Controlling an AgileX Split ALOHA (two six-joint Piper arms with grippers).
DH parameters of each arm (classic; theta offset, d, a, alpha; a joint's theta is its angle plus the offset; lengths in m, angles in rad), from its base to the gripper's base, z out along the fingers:
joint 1: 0 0.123 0 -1.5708
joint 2: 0.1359 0 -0.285 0
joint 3: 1.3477 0 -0.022 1.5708
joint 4: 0 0.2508 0 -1.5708
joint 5: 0 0 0.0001 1.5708
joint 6: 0 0.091 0 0
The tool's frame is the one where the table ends.
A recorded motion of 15 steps. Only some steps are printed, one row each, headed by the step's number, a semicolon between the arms.
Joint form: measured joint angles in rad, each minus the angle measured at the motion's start. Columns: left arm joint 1, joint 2, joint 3, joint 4, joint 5, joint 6; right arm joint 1, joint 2, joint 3, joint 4, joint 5, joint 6.
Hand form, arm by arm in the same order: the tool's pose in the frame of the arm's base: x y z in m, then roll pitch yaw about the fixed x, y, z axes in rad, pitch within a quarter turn. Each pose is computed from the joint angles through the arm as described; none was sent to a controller.
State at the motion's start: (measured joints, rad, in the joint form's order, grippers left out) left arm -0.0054 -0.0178 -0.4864 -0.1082 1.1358 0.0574; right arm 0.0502 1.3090 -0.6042 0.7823 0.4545 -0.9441
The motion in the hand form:
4: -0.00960 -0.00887 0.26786 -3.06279 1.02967 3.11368; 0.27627 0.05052 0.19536 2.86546 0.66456 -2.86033
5: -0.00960 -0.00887 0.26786 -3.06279 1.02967 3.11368; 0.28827 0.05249 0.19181 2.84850 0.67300 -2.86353
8: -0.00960 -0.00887 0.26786 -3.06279 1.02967 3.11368; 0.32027 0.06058 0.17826 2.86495 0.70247 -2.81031
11: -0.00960 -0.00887 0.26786 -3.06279 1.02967 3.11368; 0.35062 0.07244 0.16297 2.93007 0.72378 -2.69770
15: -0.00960 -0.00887 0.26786 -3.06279 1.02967 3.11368; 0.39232 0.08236 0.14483 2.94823 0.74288 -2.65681
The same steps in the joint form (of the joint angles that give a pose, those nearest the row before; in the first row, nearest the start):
4: 0.0001 0.0000 0.0000 0.0000 0.0000 0.0000; 0.0000 0.2110 -0.1385 0.2203 0.0417 -0.1969
5: 0.0001 0.0000 0.0000 0.0000 0.0000 0.0000; 0.0000 0.2603 -0.1742 0.2711 0.0449 -0.2470
8: 0.0001 0.0000 0.0000 0.0000 0.0000 0.0000; 0.0174 0.3938 -0.2719 0.3765 0.0287 -0.3899
11: 0.0001 0.0000 0.0000 0.0000 0.0000 0.0000; 0.0470 0.5214 -0.3814 0.4167 0.0101 -0.4994
15: 0.0001 0.0000 0.0000 0.0000 0.0000 0.0000; 0.0607 0.6819 -0.5515 0.4313 0.0119 -0.5321

